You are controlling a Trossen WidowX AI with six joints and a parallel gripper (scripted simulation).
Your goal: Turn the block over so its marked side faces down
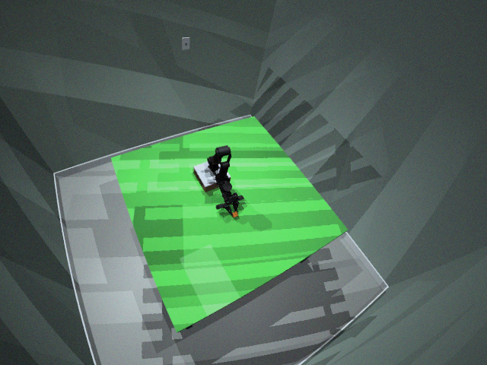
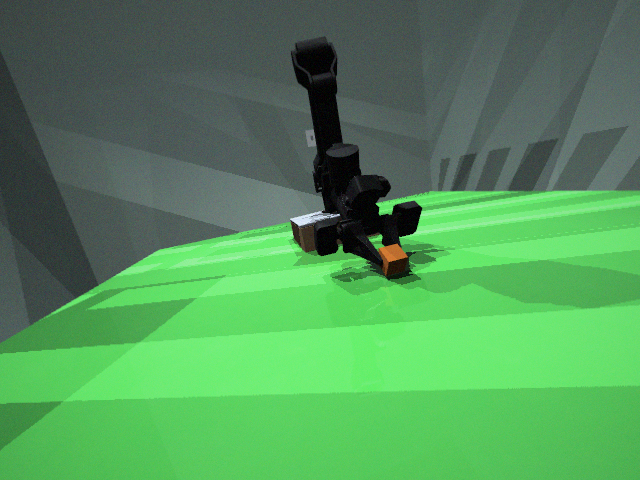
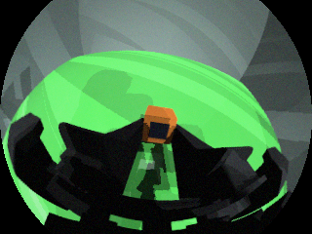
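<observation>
My gripper tip is now 1 cm below the orange block and 1 cm past it.
</observation>
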